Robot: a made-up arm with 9 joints. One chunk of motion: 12 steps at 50 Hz.
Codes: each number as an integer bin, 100 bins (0 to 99) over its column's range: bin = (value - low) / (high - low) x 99, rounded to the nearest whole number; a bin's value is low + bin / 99 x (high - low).
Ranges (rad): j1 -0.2..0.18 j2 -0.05..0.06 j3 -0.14..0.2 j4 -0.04..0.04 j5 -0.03..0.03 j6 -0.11..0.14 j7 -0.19..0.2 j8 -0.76..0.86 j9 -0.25..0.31
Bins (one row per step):
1: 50 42 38 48 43 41 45 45 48
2: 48 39 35 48 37 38 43 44 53
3: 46 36 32 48 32 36 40 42 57
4: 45 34 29 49 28 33 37 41 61
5: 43 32 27 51 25 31 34 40 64
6: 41 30 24 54 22 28 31 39 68
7: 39 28 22 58 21 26 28 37 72
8: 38 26 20 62 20 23 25 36 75
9: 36 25 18 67 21 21 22 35 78
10: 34 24 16 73 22 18 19 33 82
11: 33 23 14 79 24 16 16 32 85
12: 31 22 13 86 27 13 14 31 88
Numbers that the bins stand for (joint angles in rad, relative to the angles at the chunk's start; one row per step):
1: -0.0081 -0.0033 -0.0095 -0.0012 -0.0039 -0.0065 -0.0127 -0.0236 0.0215
2: -0.0158 -0.0067 -0.0198 -0.0012 -0.0076 -0.0140 -0.0206 -0.0400 0.0498
3: -0.0234 -0.0100 -0.0301 -0.0012 -0.0106 -0.0191 -0.0324 -0.0727 0.0724
4: -0.0273 -0.0122 -0.0404 -0.0004 -0.0130 -0.0267 -0.0442 -0.0891 0.0951
5: -0.0349 -0.0144 -0.0473 0.0012 -0.0148 -0.0317 -0.0561 -0.1055 0.1120
6: -0.0426 -0.0167 -0.0576 0.0036 -0.0167 -0.0393 -0.0679 -0.1218 0.1346
7: -0.0503 -0.0189 -0.0644 0.0069 -0.0173 -0.0443 -0.0797 -0.1545 0.1573
8: -0.0541 -0.0211 -0.0713 0.0101 -0.0179 -0.0519 -0.0915 -0.1709 0.1742
9: -0.0618 -0.0222 -0.0782 0.0141 -0.0173 -0.0570 -0.1033 -0.1873 0.1912
10: -0.0695 -0.0233 -0.0851 0.0190 -0.0167 -0.0645 -0.1152 -0.2200 0.2138
11: -0.0733 -0.0244 -0.0919 0.0238 -0.0155 -0.0696 -0.1270 -0.2364 0.2308
12: -0.0810 -0.0256 -0.0954 0.0295 -0.0136 -0.0772 -0.1348 -0.2527 0.2478

